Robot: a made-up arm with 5 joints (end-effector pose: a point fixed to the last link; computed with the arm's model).
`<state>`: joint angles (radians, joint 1 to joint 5).
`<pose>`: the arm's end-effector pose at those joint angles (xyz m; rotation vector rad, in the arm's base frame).
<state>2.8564 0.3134 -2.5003 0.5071 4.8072</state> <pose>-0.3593 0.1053 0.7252 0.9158 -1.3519 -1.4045</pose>
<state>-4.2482 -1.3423 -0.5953 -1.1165 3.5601</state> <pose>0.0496 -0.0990 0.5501 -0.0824 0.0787 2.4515</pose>
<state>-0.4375 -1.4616 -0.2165 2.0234 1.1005</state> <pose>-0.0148 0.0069 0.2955 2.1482 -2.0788 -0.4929</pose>
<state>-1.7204 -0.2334 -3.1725 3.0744 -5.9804</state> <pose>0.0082 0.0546 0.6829 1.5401 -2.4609 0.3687</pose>
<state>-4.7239 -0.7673 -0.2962 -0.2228 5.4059</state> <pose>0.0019 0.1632 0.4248 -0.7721 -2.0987 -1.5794</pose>
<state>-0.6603 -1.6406 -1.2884 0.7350 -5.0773</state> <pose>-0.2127 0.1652 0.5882 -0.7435 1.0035 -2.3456</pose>
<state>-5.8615 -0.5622 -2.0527 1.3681 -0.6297</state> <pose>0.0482 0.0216 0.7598 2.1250 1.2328 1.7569</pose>
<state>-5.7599 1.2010 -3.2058 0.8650 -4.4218</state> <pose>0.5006 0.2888 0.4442 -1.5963 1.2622 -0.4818</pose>
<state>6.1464 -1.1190 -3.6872 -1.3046 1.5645</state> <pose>-0.4292 0.0591 0.2329 1.9932 -2.2719 -0.1974</pose>
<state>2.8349 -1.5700 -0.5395 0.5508 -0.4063</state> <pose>0.0336 -0.0106 0.4983 0.0802 -1.6086 -0.5553</pose>
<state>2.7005 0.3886 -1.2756 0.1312 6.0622</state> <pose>-0.4292 0.2026 0.3378 -0.2646 -2.3942 -0.3108</pose>
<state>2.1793 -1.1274 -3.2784 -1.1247 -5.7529</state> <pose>0.2843 -0.4080 0.3199 1.6285 1.7611 -0.2032</pose>
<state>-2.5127 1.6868 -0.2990 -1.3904 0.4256</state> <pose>-0.0866 -0.0630 -0.0417 0.3186 -3.1231 0.0020</pose>
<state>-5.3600 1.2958 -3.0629 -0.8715 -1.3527</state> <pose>0.3071 0.4059 0.4346 0.2908 0.6293 2.6362</pose>
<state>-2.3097 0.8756 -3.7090 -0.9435 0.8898</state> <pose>-0.1289 -0.1415 0.6351 0.0208 0.7181 1.6572</pose>
